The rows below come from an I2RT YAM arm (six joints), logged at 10 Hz.
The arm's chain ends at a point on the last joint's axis. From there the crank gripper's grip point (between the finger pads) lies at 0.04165 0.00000 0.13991 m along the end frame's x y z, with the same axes.
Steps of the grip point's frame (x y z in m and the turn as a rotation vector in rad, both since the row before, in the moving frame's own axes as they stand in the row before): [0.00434 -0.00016 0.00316 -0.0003 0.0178 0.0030]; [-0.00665 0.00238 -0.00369 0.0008 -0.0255 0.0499]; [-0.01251 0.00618 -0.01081 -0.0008 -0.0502 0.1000]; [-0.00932 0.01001 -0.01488 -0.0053 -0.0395 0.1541]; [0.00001 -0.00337 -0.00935 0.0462 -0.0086 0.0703]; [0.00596 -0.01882 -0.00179 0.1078 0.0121 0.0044]
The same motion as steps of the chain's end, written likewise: [0.00186 -0.00033 0.00392 -0.0003 0.0178 0.0030]; [-0.00302 0.00050 -0.00471 0.0008 -0.0255 0.0499]; [-0.00524 0.00226 -0.01272 -0.0008 -0.0502 0.1000]; [-0.00323 0.00330 -0.01639 -0.0053 -0.0395 0.1541]; [0.00109 0.00021 -0.00962 0.0462 -0.0086 0.0703]; [0.00424 -0.00398 -0.00047 0.1078 0.0121 0.0044]
